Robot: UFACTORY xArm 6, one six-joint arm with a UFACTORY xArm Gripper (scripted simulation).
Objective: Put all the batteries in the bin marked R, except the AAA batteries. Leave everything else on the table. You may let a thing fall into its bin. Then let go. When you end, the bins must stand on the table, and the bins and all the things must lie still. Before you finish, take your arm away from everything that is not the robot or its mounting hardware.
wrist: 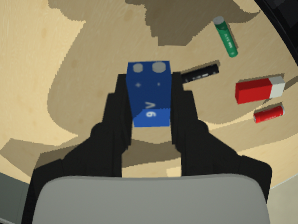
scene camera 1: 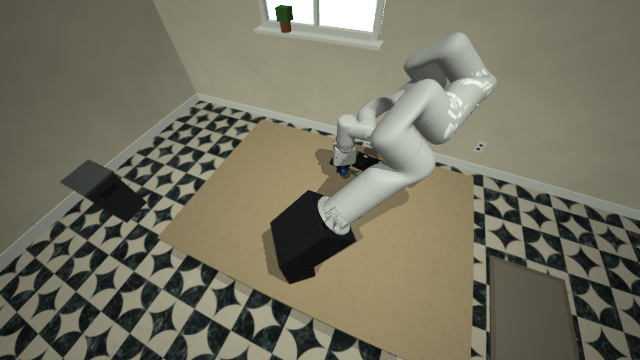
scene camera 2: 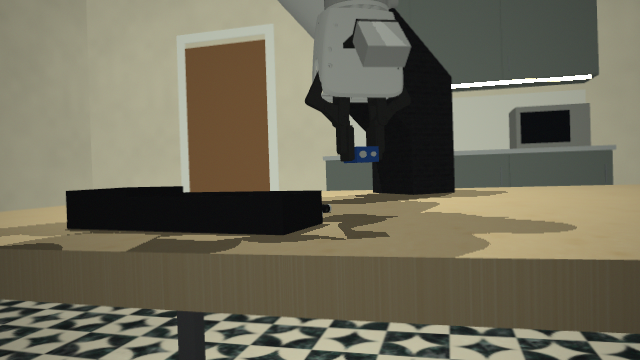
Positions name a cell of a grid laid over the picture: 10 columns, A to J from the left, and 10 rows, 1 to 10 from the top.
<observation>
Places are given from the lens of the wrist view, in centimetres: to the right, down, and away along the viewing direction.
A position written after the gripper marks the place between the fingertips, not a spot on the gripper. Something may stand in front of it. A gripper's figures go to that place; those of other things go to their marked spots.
gripper (wrist: F4): 0, -2, 14
blue block battery (wrist: E4): 0, -2, 11
red thing (wrist: I5): 12, -2, 20
The marked spots on the blue block battery and the red thing are 15 cm apart.
</observation>
